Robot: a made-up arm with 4 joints. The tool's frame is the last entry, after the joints. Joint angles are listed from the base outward.
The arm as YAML. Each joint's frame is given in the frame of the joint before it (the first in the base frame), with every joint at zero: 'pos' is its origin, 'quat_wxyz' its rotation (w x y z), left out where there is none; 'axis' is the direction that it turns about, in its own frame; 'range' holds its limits. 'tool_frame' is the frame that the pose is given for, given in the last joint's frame.
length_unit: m
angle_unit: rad
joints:
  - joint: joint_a
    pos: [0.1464, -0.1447, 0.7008]
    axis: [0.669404, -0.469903, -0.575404]
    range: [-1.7, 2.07]
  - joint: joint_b
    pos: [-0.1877, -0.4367, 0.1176]
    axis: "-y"
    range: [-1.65, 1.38]
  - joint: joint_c
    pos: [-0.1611, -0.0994, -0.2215]
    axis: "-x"
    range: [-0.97, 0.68]
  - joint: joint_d
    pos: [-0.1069, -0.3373, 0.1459]
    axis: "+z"
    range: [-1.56, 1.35]
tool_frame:
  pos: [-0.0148, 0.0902, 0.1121]
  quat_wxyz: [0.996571, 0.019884, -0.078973, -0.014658]
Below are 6 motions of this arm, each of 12 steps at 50 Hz.
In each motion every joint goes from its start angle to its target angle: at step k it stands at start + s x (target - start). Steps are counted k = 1, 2, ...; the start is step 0. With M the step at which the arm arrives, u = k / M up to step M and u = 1 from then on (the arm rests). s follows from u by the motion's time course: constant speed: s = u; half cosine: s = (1 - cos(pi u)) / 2; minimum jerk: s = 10 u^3 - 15 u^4 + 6 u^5.
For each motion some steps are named. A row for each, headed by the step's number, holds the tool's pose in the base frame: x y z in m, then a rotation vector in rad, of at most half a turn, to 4 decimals.
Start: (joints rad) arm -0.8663 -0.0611 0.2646 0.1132
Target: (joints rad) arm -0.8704 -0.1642 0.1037 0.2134
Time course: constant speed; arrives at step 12
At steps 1, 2, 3, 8, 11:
1: 0.2073 -0.6795 1.4056 -0.7283 0.3253 0.6761
2: 0.2100 -0.6824 1.4076 -0.7153 0.3401 0.6779
3: 0.2126 -0.6853 1.4096 -0.7023 0.3548 0.6796
8: 0.2253 -0.7001 1.4190 -0.6358 0.4262 0.6860
11: 0.2323 -0.7091 1.4242 -0.5948 0.4671 0.6882

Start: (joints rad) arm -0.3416 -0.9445 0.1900 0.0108
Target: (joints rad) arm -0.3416 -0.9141 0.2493 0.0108
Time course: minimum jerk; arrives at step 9
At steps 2, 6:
2: 0.0723 -0.7969 1.2836 -0.4341 0.9327 0.1785
6: 0.0702 -0.7840 1.2833 -0.4688 0.9093 0.2054

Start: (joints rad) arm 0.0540 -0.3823 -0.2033 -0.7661
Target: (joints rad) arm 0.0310 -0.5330 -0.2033 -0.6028
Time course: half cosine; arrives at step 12
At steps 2, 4, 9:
2: -0.2794 -0.9822 0.8417 0.0593 0.2762 -0.8415
4: -0.2773 -0.9816 0.8519 0.0538 0.3010 -0.8113
9: -0.2691 -0.9797 0.8858 0.0407 0.3846 -0.7129

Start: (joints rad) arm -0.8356 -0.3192 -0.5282 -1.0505
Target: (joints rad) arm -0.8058 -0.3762 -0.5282 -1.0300
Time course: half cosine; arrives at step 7
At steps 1, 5, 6, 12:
1: 0.2944 -0.9276 1.3062 -0.5466 0.4388 -0.7941
5: 0.2768 -0.9328 1.3056 -0.5504 0.4689 -0.8060
6: 0.2736 -0.9336 1.3054 -0.5510 0.4744 -0.8081
12: 0.2725 -0.9340 1.3054 -0.5512 0.4764 -0.8089

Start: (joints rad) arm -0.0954 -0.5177 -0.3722 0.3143
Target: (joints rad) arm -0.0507 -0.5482 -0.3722 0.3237
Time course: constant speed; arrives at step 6
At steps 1, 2, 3, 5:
1: -0.2928 -1.0225 0.9796 0.4228 0.3654 0.1645
2: -0.2971 -1.0220 0.9752 0.4290 0.3654 0.1620
3: -0.3014 -1.0214 0.9709 0.4352 0.3653 0.1597
5: -0.3100 -1.0201 0.9621 0.4476 0.3653 0.1550

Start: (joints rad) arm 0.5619 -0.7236 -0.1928 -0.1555
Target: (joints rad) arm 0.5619 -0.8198 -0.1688 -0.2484
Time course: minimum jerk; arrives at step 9
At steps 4, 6, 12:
4: -0.5123 -0.8248 0.5596 0.6015 0.3832 -0.4716
6: -0.5039 -0.8293 0.5687 0.5786 0.4322 -0.4965
12: -0.4993 -0.8317 0.5733 0.5658 0.4580 -0.5094

